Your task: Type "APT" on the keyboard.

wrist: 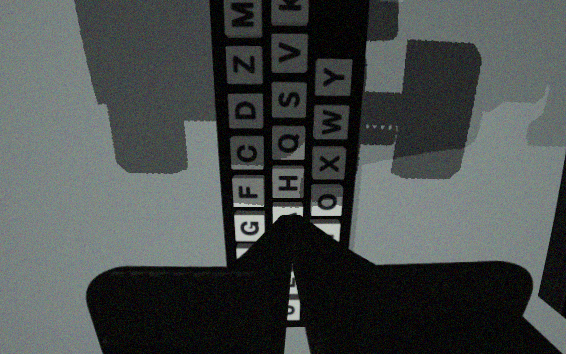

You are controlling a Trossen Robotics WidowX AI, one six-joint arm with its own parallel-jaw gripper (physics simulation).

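Places are measured from the arm's base along level axes (x ahead, y left, z up), in millimetres.
Pixels of known places: gripper, fingertip midpoint: (290,225).
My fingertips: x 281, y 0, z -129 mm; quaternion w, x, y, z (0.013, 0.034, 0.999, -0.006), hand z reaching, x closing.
Behind a point stands the place of what it marks.
The black keyboard (337,30) @[z -150, x 257, y -79 mm] runs from the top of the view down under the gripper, its letters turned sideways. My gripper (290,225) @[z -129, x 281, y 0 mm] is shut and empty. Its tips cover most of a key (287,211) @[z -145, x 282, y 0 mm] just below the H key (288,183) @[z -145, x 281, y -14 mm]; that key's letter is hidden, and I cannot tell whether the tips touch it. The G key (249,227) @[z -145, x 302, y 8 mm] is left of the tips, and the O key (327,201) @[z -145, x 263, y -4 mm] is to their upper right. A key (329,231) @[z -145, x 262, y 13 mm] below O is partly covered, its letter unclear. No readable A, P or T shows.
The grey table top (165,220) @[z -162, x 352, y 10 mm] lies on both sides of the keyboard. Dark shadows of the arm fall across the table and the upper keys. A black object (556,250) @[z -157, x 119, y 43 mm] stands at the right edge. The fingers hide much of the keyboard's lower end.
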